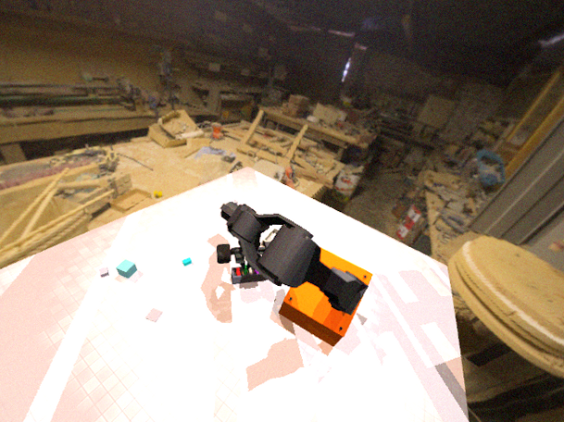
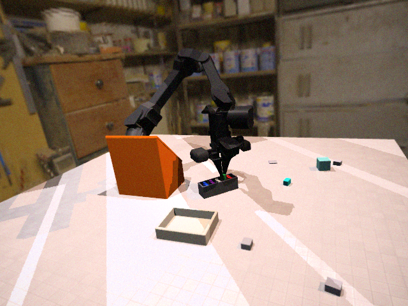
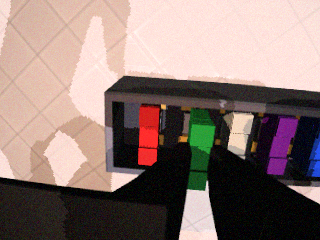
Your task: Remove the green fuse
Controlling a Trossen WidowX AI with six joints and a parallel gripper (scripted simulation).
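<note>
Right now my gripper tip is 22 cm to the left of the tray, 5 cm above it and 3 cm past it. The rest, counted from my gripper tip: green fuse (1 cm below).
</note>
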